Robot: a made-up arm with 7 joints.
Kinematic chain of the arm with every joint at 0, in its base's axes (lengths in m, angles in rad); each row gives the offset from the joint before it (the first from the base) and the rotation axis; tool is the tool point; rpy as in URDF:
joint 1: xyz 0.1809 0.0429 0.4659 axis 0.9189 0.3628 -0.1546
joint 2: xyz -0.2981 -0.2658 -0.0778 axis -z
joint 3: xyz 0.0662 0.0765 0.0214 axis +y
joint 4: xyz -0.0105 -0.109 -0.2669 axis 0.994 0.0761 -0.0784
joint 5: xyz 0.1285 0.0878 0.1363 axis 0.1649 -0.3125 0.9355
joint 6: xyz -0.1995 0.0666 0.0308 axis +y
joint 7: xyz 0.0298 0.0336 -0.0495 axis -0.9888 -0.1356 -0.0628
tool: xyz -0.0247 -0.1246 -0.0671 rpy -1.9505 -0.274 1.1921
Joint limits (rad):
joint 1: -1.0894..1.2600
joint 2: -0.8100..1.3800
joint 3: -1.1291..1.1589
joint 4: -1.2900..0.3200
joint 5: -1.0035..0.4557
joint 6: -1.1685..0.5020
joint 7: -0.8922..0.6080
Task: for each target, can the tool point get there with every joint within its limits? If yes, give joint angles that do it. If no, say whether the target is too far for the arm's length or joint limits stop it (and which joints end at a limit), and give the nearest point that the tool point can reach.
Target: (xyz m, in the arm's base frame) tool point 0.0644 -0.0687 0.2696
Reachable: yes | joints 0.0264 -0.3898 -0.6522 -0.2546 0.1320 -0.9661 -0.3129
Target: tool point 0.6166 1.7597 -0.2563
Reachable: no: too far | nearest point 0.0940 0.5191 0.1686 | short by 1.412 m
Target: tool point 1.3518 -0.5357 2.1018
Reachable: no: too far | nearest point 0.4399 -0.5394 0.8929 | short by 1.514 m
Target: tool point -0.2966 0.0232 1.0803
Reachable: no: joint limits stop it (at a limit: joint 1, joint 3, joint 4, joint 6, joint 7) | nearest point -0.3018 0.1495 0.7705 | short by 0.335 m
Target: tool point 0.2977 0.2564 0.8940
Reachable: no: joint limits stop it (at a limit: joint 1, joint 2, joint 3, joint 6, joint 7) | nearest point 0.0472 0.2633 0.6614 | short by 0.342 m
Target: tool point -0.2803 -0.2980 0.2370
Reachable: yes | joints -0.4917 -0.0460 0.8475 -0.6653 -0.1974 -0.2700 -0.6301
